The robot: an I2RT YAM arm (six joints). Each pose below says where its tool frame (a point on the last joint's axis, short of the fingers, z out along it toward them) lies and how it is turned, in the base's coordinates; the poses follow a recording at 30 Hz.
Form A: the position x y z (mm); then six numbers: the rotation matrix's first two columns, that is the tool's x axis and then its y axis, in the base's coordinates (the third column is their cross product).
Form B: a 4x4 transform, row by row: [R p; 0 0 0 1], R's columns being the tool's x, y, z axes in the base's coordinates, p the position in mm. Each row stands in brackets. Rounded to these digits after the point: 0 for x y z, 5 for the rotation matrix.
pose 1, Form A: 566 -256 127 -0.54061 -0.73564 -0.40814 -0.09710 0.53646 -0.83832
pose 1, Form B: [[-0.54061 -0.09710 0.83565 566], [-0.73564 0.53646 -0.41357 -256], [-0.40814 -0.83832 -0.36145 127], [0 0 0 1]]
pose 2, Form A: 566 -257 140 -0.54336 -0.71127 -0.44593 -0.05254 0.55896 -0.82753
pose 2, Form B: [[-0.54336 -0.05254 0.83785 566], [-0.71127 0.55896 -0.42622 -257], [-0.44593 -0.82753 -0.34109 140], [0 0 0 1]]
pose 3, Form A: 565 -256 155 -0.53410 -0.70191 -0.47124 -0.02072 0.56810 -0.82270
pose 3, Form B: [[-0.53410 -0.02072 0.84517 565], [-0.70191 0.56810 -0.42964 -256], [-0.47124 -0.82270 -0.31797 155], [0 0 0 1]]
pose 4, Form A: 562 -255 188 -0.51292 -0.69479 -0.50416 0.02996 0.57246 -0.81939
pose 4, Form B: [[-0.51292 0.02996 0.85792 562], [-0.69479 0.57246 -0.43539 -255], [-0.50416 -0.81939 -0.27281 188], [0 0 0 1]]
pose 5, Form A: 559 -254 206 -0.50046 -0.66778 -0.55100 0.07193 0.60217 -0.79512
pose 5, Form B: [[-0.50046 0.07193 0.86276 559], [-0.66778 0.60217 -0.43756 -254], [-0.55100 -0.79512 -0.25333 206], [0 0 0 1]]
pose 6, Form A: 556 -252 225 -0.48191 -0.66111 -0.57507 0.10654 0.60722 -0.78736
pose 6, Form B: [[-0.48191 0.10654 0.86973 556], [-0.66111 0.60722 -0.44070 -252], [-0.57507 -0.78736 -0.22219 225], [0 0 0 1]]
